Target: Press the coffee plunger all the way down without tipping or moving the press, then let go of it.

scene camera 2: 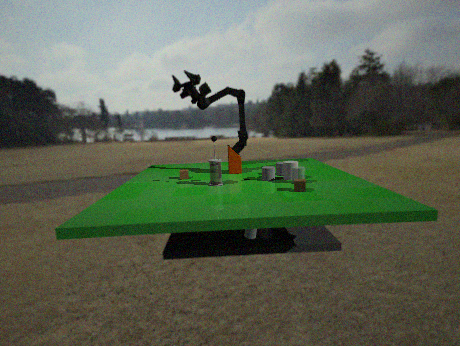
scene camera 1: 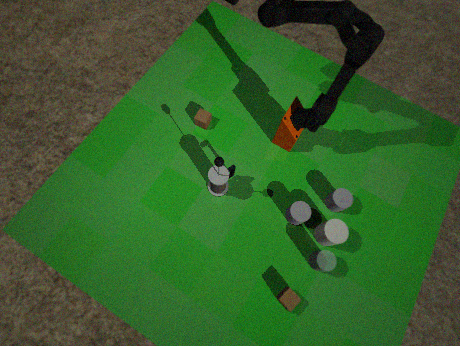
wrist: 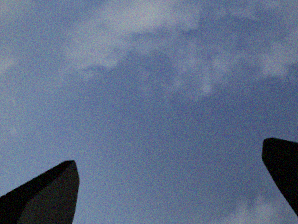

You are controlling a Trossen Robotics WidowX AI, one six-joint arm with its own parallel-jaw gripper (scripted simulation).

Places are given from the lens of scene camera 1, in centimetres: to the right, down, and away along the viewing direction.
coffee press (scene camera 1: 218, 175): -4, 1, 86
